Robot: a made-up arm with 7 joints. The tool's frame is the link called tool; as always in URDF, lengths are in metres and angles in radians. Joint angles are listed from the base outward.
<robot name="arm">
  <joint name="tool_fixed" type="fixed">
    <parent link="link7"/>
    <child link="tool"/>
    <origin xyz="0.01 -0.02 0" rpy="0.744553 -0.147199 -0.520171"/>
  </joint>
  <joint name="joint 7" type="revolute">
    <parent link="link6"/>
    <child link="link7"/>
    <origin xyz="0.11 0.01 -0.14" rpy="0 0 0"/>
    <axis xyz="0 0.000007 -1"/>
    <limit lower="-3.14" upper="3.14"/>
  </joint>
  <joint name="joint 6" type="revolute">
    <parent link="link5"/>
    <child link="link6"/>
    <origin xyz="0.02 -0.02 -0.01" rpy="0 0 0"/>
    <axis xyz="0 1 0.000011"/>
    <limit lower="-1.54" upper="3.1"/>
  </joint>
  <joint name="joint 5" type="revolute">
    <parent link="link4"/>
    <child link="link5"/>
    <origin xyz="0.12 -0.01 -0.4" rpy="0 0 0"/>
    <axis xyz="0 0.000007 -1"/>
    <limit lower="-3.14" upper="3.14"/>
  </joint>
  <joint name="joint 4" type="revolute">
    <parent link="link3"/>
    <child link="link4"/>
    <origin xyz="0.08 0.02 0.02" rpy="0 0 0"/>
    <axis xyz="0 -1 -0.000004"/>
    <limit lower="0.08" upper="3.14"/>
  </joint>
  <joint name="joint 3" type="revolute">
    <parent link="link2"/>
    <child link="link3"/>
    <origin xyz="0.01 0.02 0.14" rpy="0 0 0"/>
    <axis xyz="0 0 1"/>
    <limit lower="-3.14" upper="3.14"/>
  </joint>
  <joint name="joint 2" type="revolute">
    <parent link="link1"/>
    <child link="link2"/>
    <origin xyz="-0.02 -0.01 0.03" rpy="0 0 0"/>
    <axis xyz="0 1 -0.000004"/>
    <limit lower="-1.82" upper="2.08"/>
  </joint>
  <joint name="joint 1" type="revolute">
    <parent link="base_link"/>
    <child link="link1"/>
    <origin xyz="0 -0.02 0.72" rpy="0 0 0"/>
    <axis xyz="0 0 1"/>
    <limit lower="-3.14" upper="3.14"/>
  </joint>
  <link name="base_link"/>
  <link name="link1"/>
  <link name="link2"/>
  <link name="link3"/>
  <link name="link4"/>
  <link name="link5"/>
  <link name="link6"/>
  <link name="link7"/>
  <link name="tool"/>
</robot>
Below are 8 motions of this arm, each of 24 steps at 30 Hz.
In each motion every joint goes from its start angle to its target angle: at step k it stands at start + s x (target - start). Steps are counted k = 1, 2, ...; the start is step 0. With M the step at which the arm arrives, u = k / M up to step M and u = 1 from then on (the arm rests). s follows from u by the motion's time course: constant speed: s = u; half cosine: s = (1 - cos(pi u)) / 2; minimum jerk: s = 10 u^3 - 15 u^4 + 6 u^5.
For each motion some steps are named. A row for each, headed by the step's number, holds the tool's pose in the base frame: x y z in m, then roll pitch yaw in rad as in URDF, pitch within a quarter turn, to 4 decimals.
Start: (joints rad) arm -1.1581 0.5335 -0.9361 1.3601 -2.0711 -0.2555 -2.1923
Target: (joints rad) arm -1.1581 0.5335 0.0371 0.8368 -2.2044 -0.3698 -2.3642
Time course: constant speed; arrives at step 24
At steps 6, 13, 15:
6: -0.0319 -0.5316 0.4809 1.2521 0.2363 2.2747
13: 0.1149 -0.4370 0.4084 0.9950 0.1622 2.5139
15: 0.1520 -0.4017 0.3948 0.9238 0.1503 2.5905

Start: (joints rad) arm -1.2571 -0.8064 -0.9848 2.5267 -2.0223 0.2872 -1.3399
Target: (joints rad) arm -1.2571 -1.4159 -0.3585 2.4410 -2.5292 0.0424 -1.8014
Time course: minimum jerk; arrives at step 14
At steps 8, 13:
8: -0.2635 0.3645 1.3576 -1.6220 -0.1403 -1.9446
13: -0.2219 0.4639 1.2852 -1.6398 -0.1676 -2.1199

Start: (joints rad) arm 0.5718 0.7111 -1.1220 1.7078 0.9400 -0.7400 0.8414
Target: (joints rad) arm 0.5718 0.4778 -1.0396 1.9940 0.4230 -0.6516 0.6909
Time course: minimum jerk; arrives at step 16
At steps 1, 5, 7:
1: 0.5394 -0.2715 1.0219 2.8277 0.1882 -2.4280
5: 0.5443 -0.2468 1.0583 2.8777 0.1333 -2.3755
7: 0.5442 -0.2181 1.1011 2.9405 0.0684 -2.3278

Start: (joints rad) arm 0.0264 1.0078 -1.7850 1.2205 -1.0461 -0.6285 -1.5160
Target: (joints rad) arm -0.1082 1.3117 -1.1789 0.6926 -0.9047 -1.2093 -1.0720
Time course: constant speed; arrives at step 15
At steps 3, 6, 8, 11, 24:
3: 0.2100 -0.5887 0.7109 0.2314 0.8764 1.2655
6: 0.1906 -0.5578 0.6242 0.2086 0.6469 1.2281
8: 0.1724 -0.5315 0.5721 0.2045 0.4952 1.1926
11: 0.1389 -0.4846 0.5040 0.2159 0.2735 1.1202
24: 0.0857 -0.4112 0.4344 0.2692 -0.0016 0.9796

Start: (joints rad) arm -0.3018 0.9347 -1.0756 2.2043 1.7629 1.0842 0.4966
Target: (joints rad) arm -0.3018 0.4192 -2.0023 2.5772 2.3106 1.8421 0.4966
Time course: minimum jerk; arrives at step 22
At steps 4, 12, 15, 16, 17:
4: 0.4745 -0.5679 0.8845 1.6840 0.4863 -2.1400
12: 0.3510 -0.4540 1.2044 2.0243 0.2551 -1.7815
15: 0.2864 -0.3753 1.2888 2.0593 0.0938 -1.7014
16: 0.2699 -0.3538 1.3052 2.0586 0.0506 -1.6868
17: 0.2566 -0.3364 1.3169 2.0554 0.0156 -1.6767

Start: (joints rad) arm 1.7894 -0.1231 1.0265 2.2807 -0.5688 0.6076 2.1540
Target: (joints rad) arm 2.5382 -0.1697 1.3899 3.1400 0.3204 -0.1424 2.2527
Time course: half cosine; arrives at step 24
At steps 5, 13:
5: -0.3531 -0.0520 1.4410 2.7050 0.6727 1.2786
13: -0.0263 -0.1632 1.5049 -2.7940 0.5141 2.7920

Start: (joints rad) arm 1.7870 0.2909 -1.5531 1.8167 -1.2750 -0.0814 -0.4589
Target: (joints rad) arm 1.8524 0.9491 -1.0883 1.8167 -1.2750 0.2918 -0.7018
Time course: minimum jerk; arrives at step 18
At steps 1, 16, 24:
1: 0.4704 0.3745 1.1538 -1.0582 -0.0031 2.1116
16: 0.2975 0.6695 0.7163 -0.6032 0.7200 2.3515
24: 0.2955 0.6702 0.7098 -0.5952 0.7281 2.3572

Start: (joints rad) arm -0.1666 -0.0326 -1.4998 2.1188 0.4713 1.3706 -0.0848
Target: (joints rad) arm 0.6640 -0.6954 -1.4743 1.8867 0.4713 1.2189 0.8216
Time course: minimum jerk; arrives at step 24
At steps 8, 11, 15, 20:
8: -0.0185 -0.5630 1.2062 1.7395 -0.2755 -2.3333
11: 0.0240 -0.5797 1.1812 1.8077 0.0106 -2.2695
15: 0.1084 -0.5974 1.1352 1.8376 0.4357 -2.1265
20: 0.1934 -0.5968 1.0932 1.8114 0.7776 -2.0020

